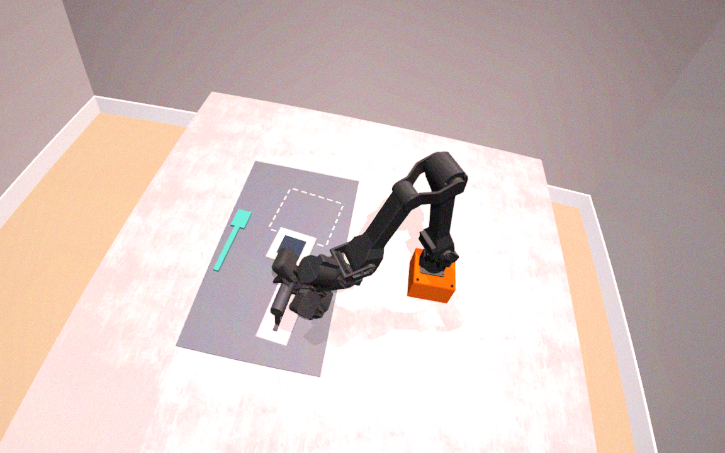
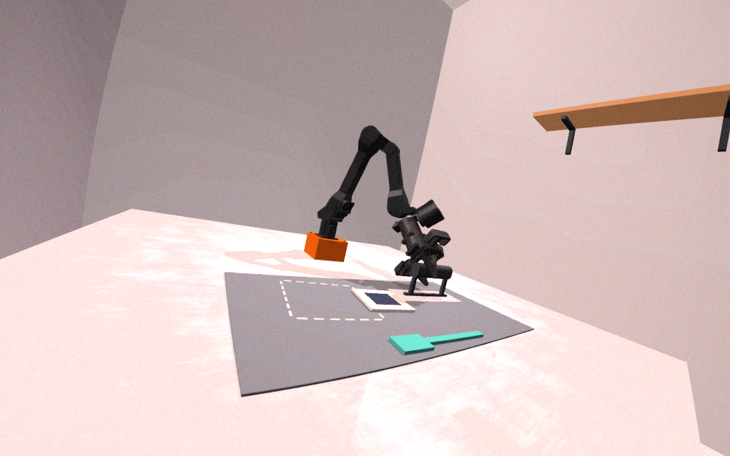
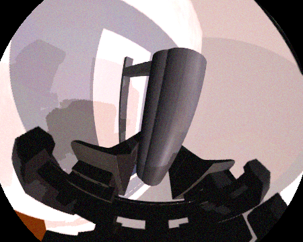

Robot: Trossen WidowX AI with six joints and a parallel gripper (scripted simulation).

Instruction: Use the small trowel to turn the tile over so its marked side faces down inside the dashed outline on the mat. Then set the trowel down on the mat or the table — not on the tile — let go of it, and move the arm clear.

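Now: gripper tip 15 cm to the left of the cream tile and 4 cm above it. The rest, counted from my gripper tip: grey mat (3 cm ahead, 13 cm to the right, 7 cm below); then teal trowel (16 cm ahead, 16 cm to the right, 4 cm below).
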